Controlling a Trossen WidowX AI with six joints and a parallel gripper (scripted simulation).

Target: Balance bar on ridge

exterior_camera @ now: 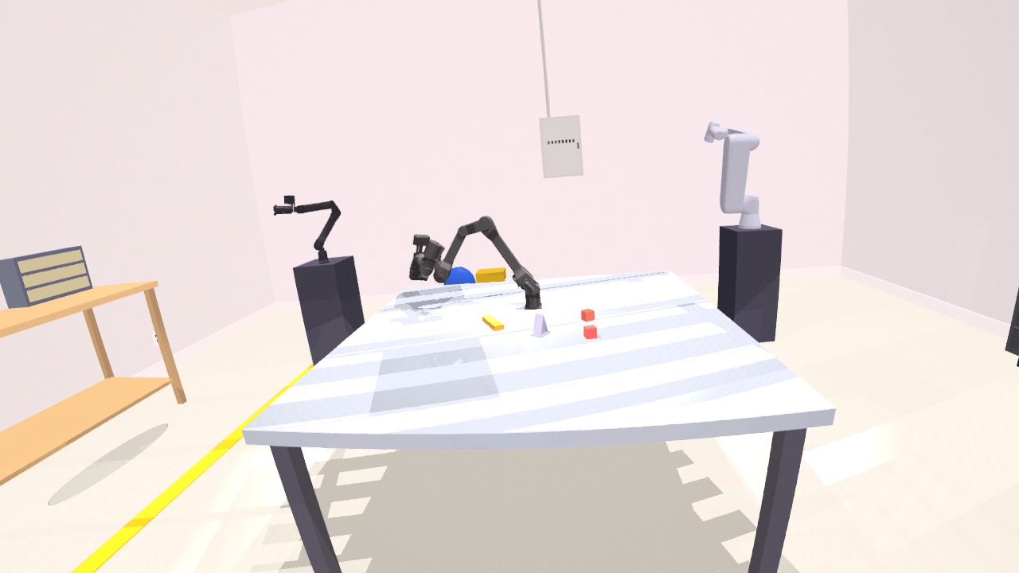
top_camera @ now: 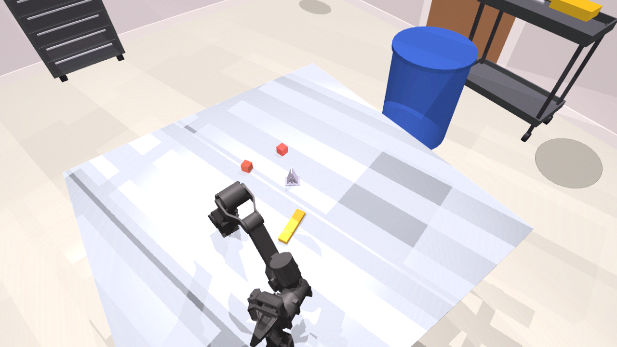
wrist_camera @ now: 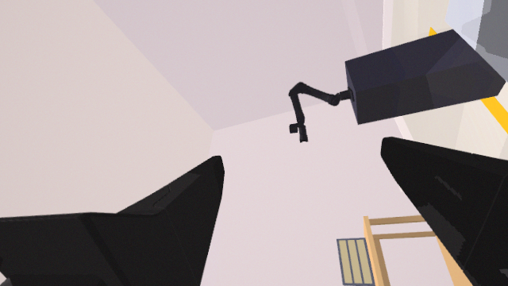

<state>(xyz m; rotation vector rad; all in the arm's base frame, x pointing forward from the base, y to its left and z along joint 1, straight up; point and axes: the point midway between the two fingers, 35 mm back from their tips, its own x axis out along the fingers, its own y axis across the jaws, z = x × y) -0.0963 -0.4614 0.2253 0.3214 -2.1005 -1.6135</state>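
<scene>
The yellow bar lies 34 cm to the left of my gripper tip, 31 cm ahead of it and 22 cm below it. Round my gripper tip: red cube: 67 cm to the left, 31 cm ahead, 22 cm below.
</scene>
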